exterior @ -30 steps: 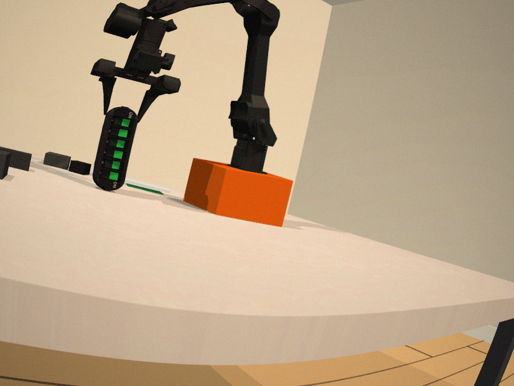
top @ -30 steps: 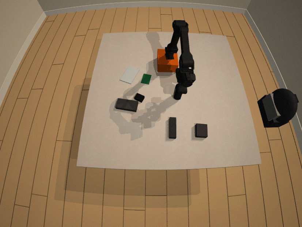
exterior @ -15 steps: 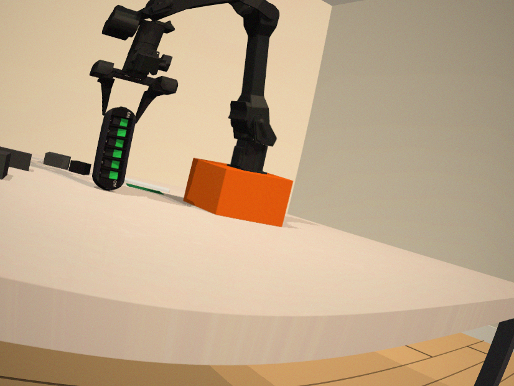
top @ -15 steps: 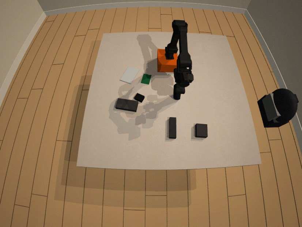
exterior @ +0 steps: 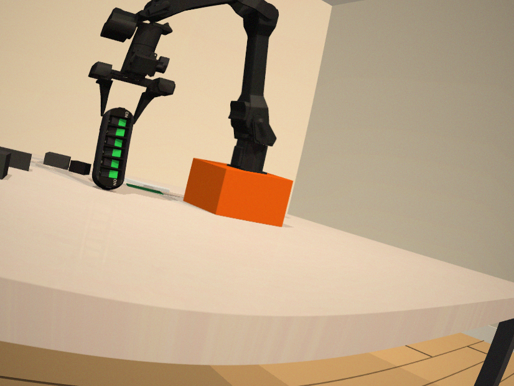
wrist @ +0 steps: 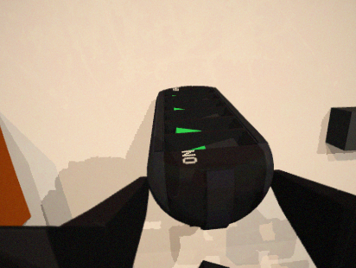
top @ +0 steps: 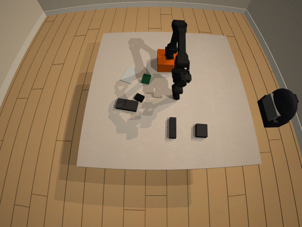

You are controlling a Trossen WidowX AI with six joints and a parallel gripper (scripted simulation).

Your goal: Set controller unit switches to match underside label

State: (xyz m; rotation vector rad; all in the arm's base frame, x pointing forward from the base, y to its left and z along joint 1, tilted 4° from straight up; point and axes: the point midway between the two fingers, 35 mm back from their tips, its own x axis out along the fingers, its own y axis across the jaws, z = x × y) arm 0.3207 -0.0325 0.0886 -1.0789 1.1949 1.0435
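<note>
The black cube lies 30 mm behind my gripper tip, 250 mm to the right of it and 120 mm below it. From my gripper tip the other things lie so: black bar 240 mm ahead, 50 mm to the right, 120 mm below; green card 200 mm behind, 180 mm to the right, 130 mm below; dark square block 290 mm ahead, 140 mm to the left, 120 mm below.
</note>
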